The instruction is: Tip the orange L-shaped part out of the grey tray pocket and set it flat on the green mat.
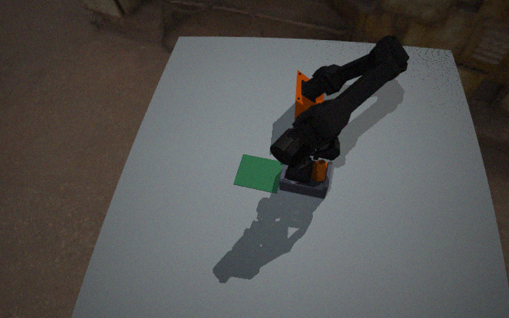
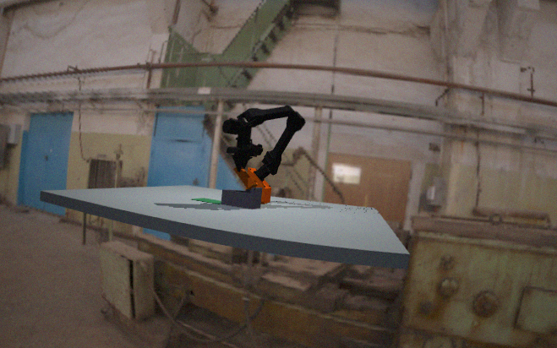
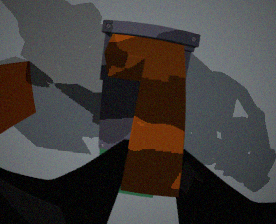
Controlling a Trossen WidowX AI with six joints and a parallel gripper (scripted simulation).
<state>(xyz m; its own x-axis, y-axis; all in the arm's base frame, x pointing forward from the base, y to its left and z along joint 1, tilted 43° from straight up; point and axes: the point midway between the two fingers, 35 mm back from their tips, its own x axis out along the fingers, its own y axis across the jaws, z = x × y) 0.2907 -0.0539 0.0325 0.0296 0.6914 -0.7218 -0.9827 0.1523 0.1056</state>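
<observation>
Right now the green mat is 4 cm behind my gripper tip, 14 cm to the right of it and 16 cm below it. Round my gripper tip: orange L-shaped part (1 cm behind, 3 cm to the left, 3 cm below).
</observation>
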